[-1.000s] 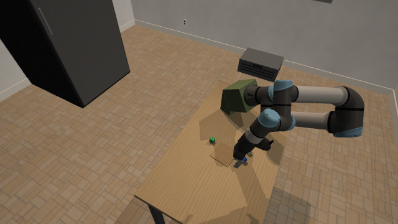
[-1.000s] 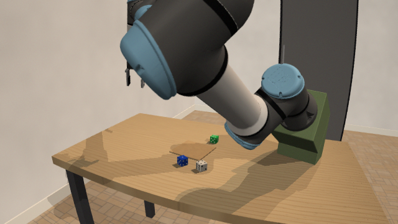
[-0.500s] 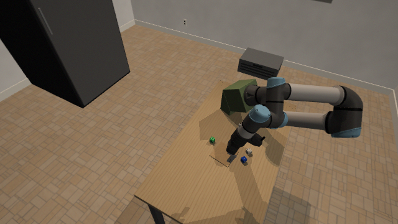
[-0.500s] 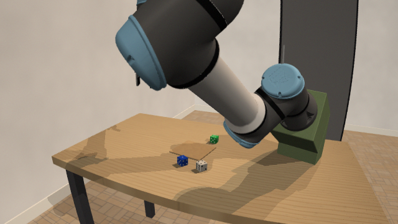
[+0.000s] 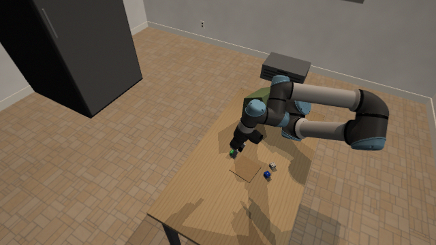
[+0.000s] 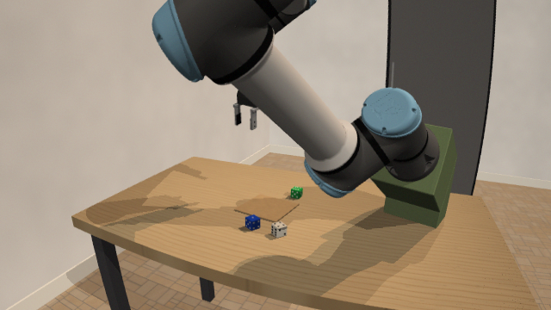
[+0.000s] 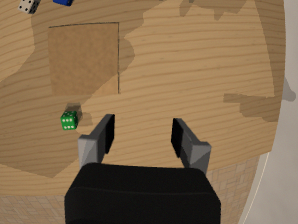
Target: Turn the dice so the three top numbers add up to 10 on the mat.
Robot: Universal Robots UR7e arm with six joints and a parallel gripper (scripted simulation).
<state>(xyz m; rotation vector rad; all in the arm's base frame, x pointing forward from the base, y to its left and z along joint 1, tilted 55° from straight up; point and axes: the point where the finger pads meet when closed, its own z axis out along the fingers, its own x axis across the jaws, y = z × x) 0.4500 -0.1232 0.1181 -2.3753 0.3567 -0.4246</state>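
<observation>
Now: the green die 23 cm below my hand, 13 cm behind it and 10 cm to the right of it. From my hand the other things lie so: tan mat: 24 cm below, 9 cm behind, 2 cm to the left; blue die: 23 cm below, 15 cm to the left, 12 cm behind; white die: 23 cm below, 20 cm behind, 15 cm to the left.
</observation>
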